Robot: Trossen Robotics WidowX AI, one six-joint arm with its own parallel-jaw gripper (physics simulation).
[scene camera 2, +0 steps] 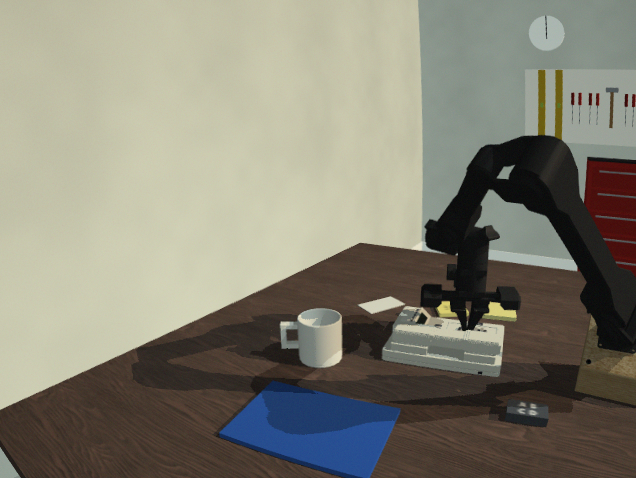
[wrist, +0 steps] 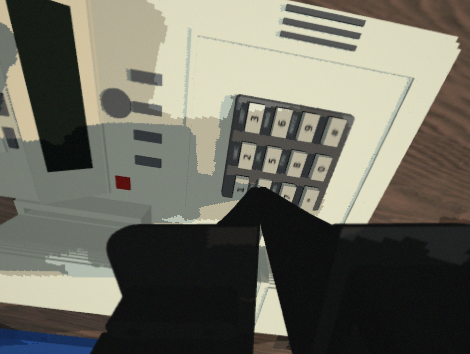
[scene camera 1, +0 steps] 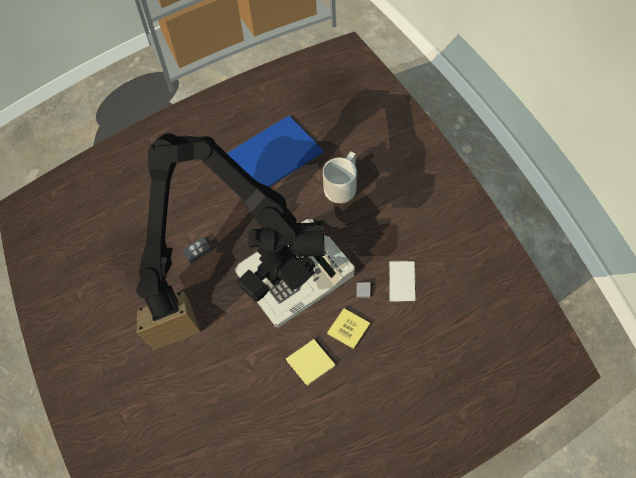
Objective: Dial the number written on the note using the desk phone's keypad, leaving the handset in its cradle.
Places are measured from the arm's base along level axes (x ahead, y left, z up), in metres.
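Pixels of known places: gripper, fingertip midpoint: [wrist: 258, 194]; arm's base, link origin: [scene camera 2: 618, 332] [scene camera 1: 165, 310].
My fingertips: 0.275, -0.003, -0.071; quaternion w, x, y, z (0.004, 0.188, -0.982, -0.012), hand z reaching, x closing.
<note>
For each thing: its middle in the pictures, then the offset to it from my fingertips, as dx, dy, dz. "spot": a spot on its surface instead.
- white desk phone, body centre: [wrist: 196, 177] [scene camera 2: 447, 337] [scene camera 1: 293, 270] +0.036, +0.005, -0.005
- handset, surface spot: [scene camera 2: 411, 336] spot: +0.078, +0.089, +0.026
- yellow note, body centre: [scene camera 1: 348, 328] [scene camera 2: 451, 308] +0.091, -0.171, -0.022
- blank yellow pad, body centre: [scene camera 1: 310, 362] [scene camera 2: 499, 311] -0.020, -0.208, -0.021
- small grey block, body centre: [scene camera 1: 363, 290] +0.161, -0.102, -0.020
- white card, body centre: [scene camera 1: 402, 281] [scene camera 2: 381, 304] +0.253, -0.120, -0.026
- white mug, body centre: [scene camera 2: 311, 338] [scene camera 1: 342, 175] +0.241, +0.173, +0.017
- blue folder, body centre: [scene camera 2: 312, 425] [scene camera 1: 271, 154] +0.115, +0.338, -0.022
- dark lettered block, body centre: [scene camera 2: 526, 412] [scene camera 1: 197, 250] -0.157, +0.160, -0.019
The white desk phone [scene camera 1: 308, 301] [scene camera 2: 439, 362] [wrist: 310, 65] stands on the table. Its keypad [scene camera 1: 281, 291] [wrist: 296, 165] has pale keys on a dark panel. The handset [scene camera 2: 411, 336] appears to lie in its cradle along the phone's side. My gripper [scene camera 2: 466, 328] [wrist: 258, 194] is shut and empty, pointing down at the keypad. In the wrist view its tips overlap the 4 key, between 1 and 7; contact cannot be told. The fingertips are hidden in scene camera 1. The yellow note [scene camera 1: 349, 327] bears a small number in three lines, starting 111-; the rest is hard to read.
A blank yellow pad [scene camera 1: 310, 362], a small grey block [scene camera 1: 363, 289] and a white card [scene camera 1: 402, 281] [scene camera 2: 381, 304] lie near the phone. A white mug [scene camera 1: 339, 185] [scene camera 2: 319, 341], a blue folder [scene camera 1: 303, 141] [scene camera 2: 334, 447] and a dark lettered block [scene camera 1: 196, 249] [scene camera 2: 527, 413] are on its other side.
</note>
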